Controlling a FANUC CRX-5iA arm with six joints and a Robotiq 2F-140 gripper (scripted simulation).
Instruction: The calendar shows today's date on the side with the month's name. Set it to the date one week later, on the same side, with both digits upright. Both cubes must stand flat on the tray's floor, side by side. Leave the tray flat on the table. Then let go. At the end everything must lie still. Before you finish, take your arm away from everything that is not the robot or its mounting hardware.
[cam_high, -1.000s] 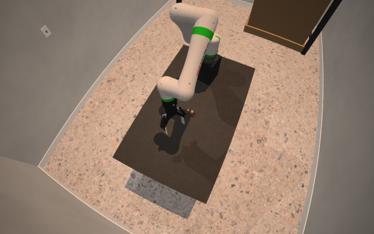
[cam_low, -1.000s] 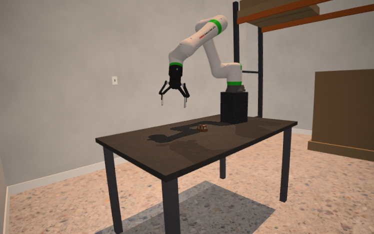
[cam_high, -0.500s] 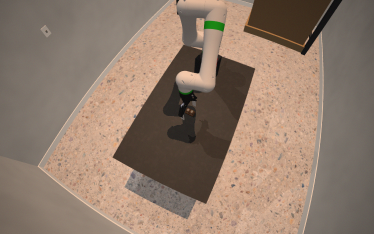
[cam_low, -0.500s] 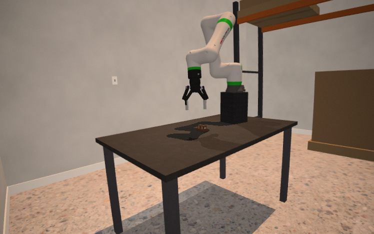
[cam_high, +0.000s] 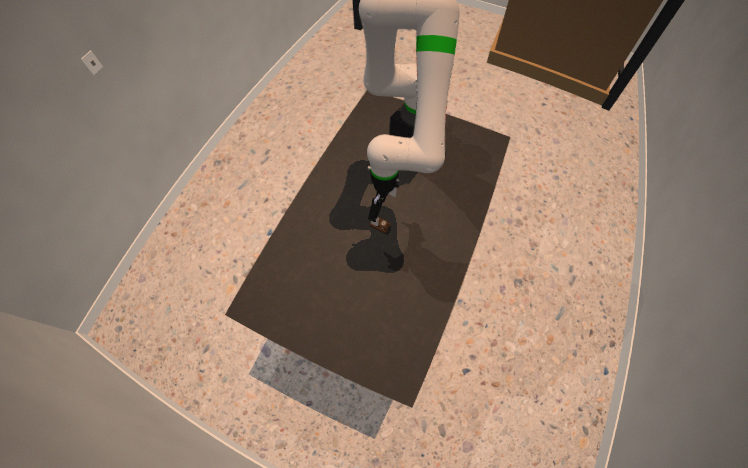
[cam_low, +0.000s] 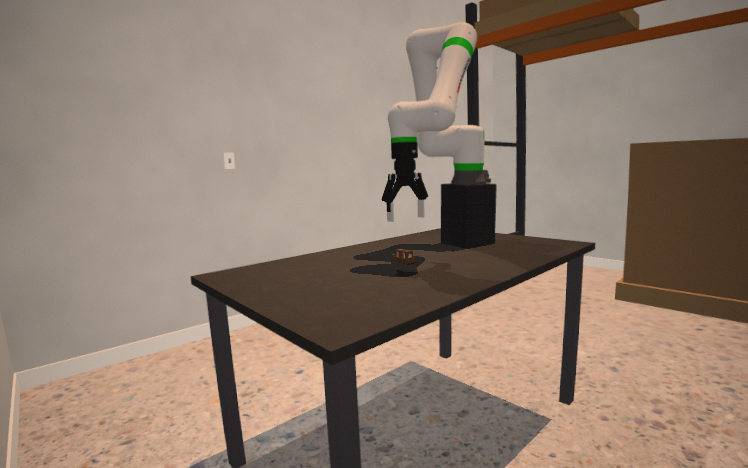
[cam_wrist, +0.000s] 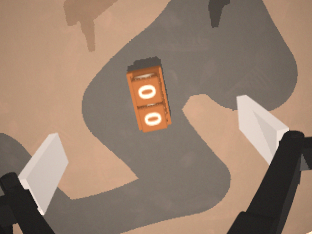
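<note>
Right now the brown tray is 16 cm below my hand and 2 cm to the right of it.
</note>
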